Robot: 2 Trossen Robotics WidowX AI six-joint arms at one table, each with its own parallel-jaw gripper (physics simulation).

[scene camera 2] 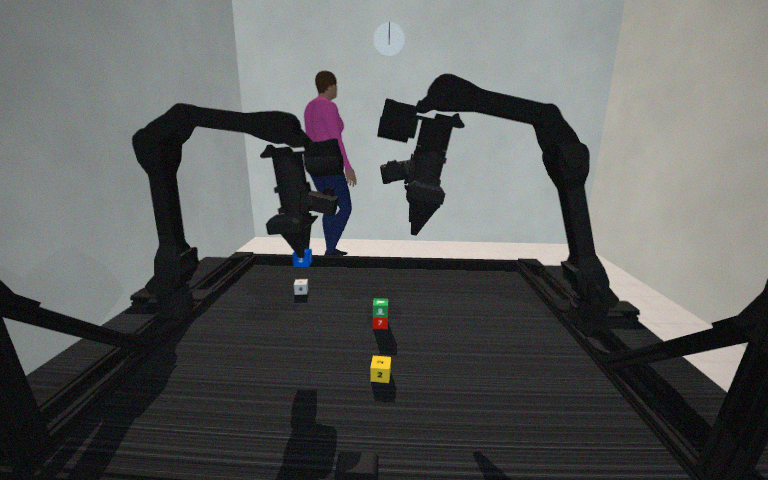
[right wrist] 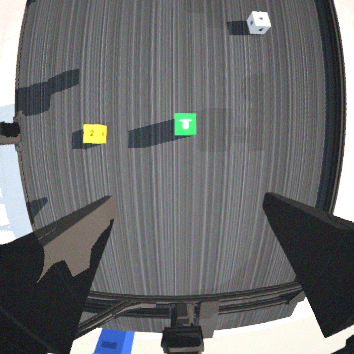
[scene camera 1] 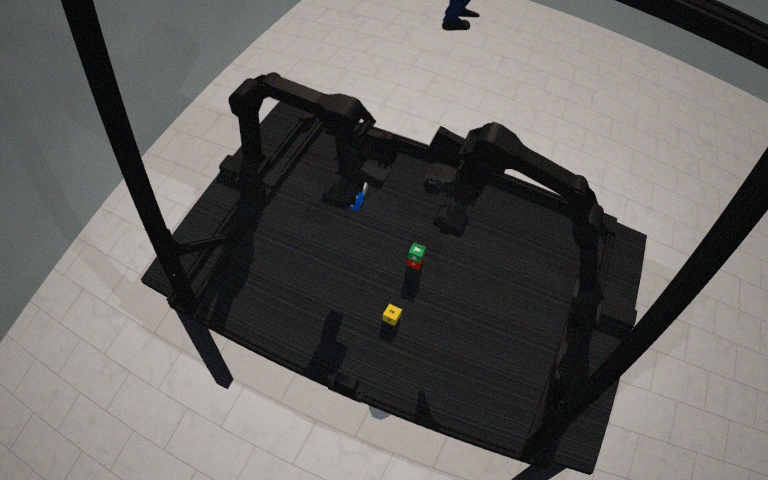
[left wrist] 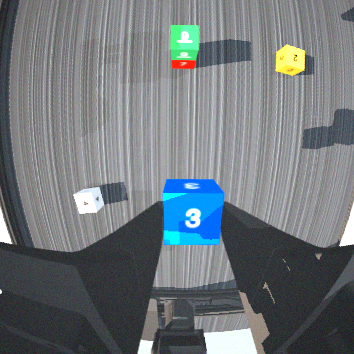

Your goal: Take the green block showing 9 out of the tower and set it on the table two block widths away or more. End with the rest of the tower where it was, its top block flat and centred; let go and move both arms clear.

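Seen in the pictures: left gripper, between the fingertips: (scene camera 2: 304, 254) (scene camera 1: 356, 198) (left wrist: 191, 208); right gripper, between the fingertips: (scene camera 2: 412, 228) (right wrist: 191, 201); left arm's base, origin of its link: (scene camera 2: 176, 310) (scene camera 1: 252, 195) (left wrist: 179, 307); right arm's base, origin of its link: (scene camera 2: 586, 323) (right wrist: 181, 309) (scene camera 1: 580, 323).
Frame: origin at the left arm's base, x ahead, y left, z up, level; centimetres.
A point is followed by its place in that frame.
The green block (scene camera 1: 416, 249) {z 3.8, x 46.4, y 0.2 cm} (scene camera 2: 380, 308) {z 3.1, x 46.6, y -1.3 cm} (left wrist: 184, 37) {z 3.8, x 46.5, y 0.2 cm} (right wrist: 185, 124) {z 3.8, x 46.7, y 0.3 cm} sits on the red block (scene camera 1: 414, 264) {z -0.2, x 46.9, y -1.3 cm} (scene camera 2: 380, 323) {z -0.5, x 46.6, y -1.3 cm} (left wrist: 183, 64) {z -0.7, x 45.0, y 0.2 cm}, which shows 7. They stand upright, lined up, near the middle of the table. My left gripper (scene camera 2: 301, 256) {z 14.4, x 30.6, y 0.0 cm} (left wrist: 191, 208) {z 14.4, x 30.6, y 0.0 cm} is shut on the blue block (scene camera 1: 357, 201) {z 15.2, x 31.5, y -1.2 cm} (scene camera 2: 302, 259) {z 14.0, x 30.6, y -1.6 cm} (left wrist: 193, 218) {z 15.2, x 30.4, y -0.1 cm}, which shows 3. It holds this block up in the air, apart from the tower, to its left in both scene views. My right gripper (scene camera 2: 414, 233) {z 20.7, x 52.7, y -0.5 cm} (right wrist: 191, 201) {z 20.7, x 52.7, y -0.5 cm} is open and empty, raised above the table and to the right of the tower in scene camera 2.
A yellow block (scene camera 1: 391, 313) {z 1.0, x 47.4, y -16.6 cm} (scene camera 2: 380, 369) {z 0.7, x 47.5, y -17.8 cm} (left wrist: 290, 59) {z 1.0, x 46.9, y -15.3 cm} (right wrist: 95, 133) {z 1.0, x 47.5, y -15.4 cm} showing 2 stands on the table, nearer than the tower in scene camera 2. A white block (scene camera 2: 300, 286) {z 0.4, x 25.0, y 13.7 cm} (left wrist: 88, 200) {z 1.0, x 25.2, y 14.5 cm} (right wrist: 259, 22) {z 1.0, x 25.8, y 14.8 cm} stands on the far left part of the table in that view.
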